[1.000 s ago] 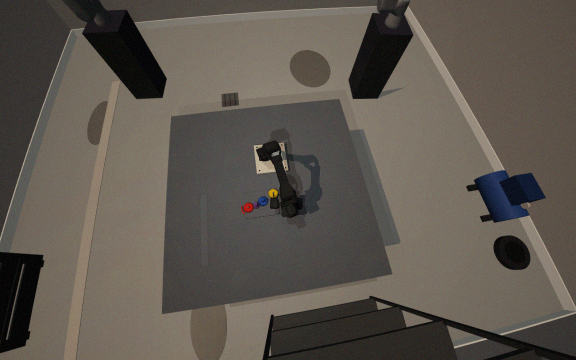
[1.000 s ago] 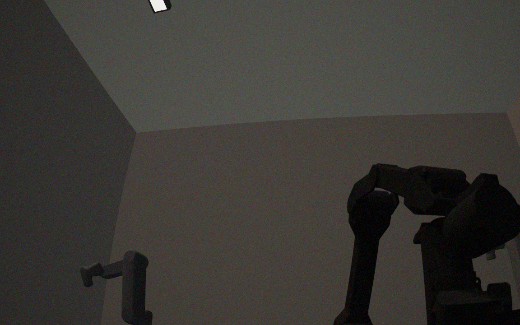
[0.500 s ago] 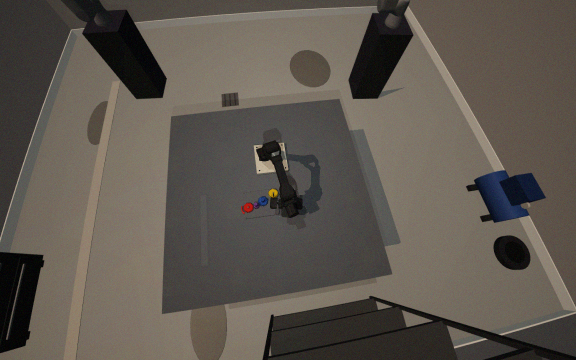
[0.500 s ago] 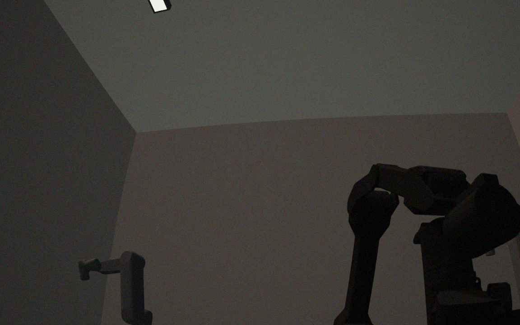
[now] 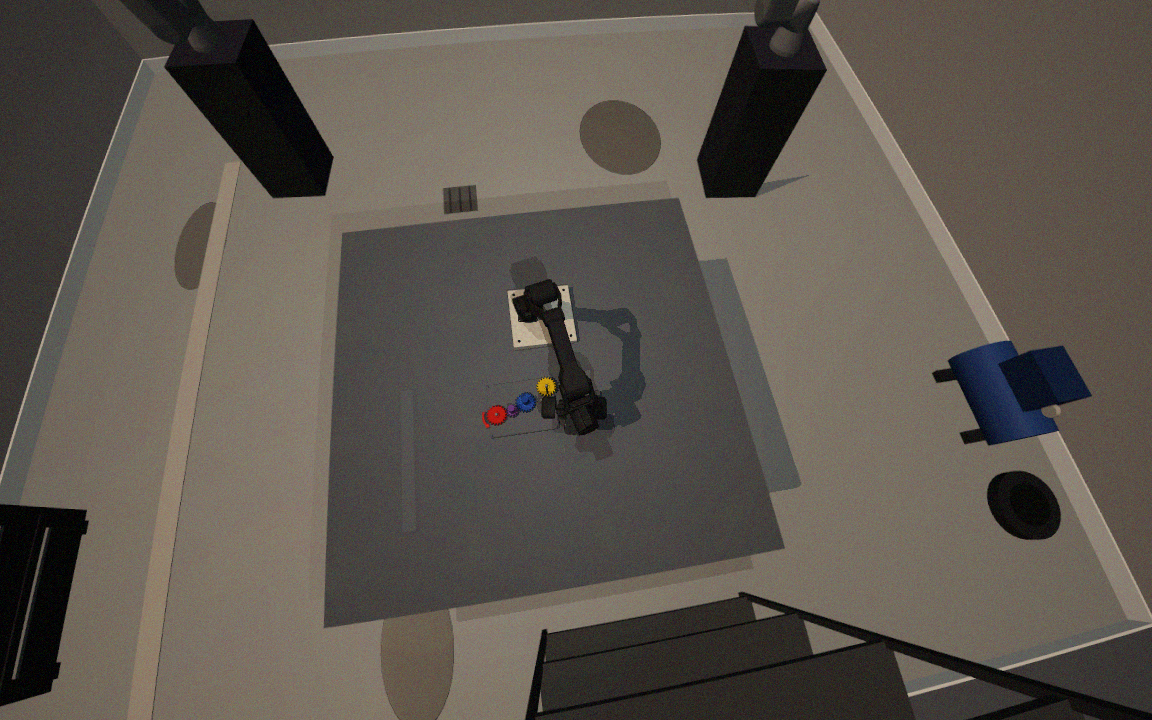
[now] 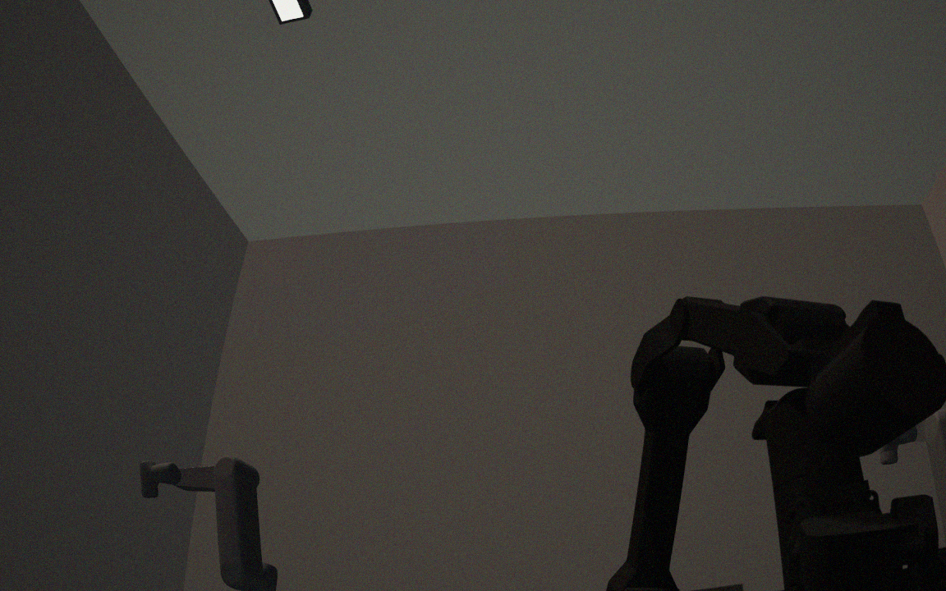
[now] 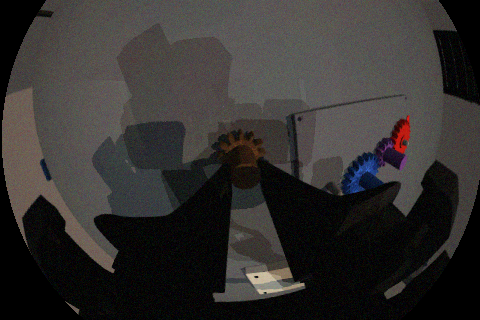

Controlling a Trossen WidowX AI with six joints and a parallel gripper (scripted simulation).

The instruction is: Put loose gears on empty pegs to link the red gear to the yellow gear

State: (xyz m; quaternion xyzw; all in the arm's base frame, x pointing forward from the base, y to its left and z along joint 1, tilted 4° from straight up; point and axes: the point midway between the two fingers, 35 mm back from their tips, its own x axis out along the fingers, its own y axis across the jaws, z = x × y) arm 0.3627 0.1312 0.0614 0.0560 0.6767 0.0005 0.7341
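My gripper tip is 60 mm past the blue gear, 150 mm to the left of it and 10 mm above it. Round my gripper tip: brown gear: 10 mm below; yellow gear: 110 mm behind, 80 mm to the right, 20 mm below; purple gear: 30 mm behind, 190 mm to the right, 10 mm below.
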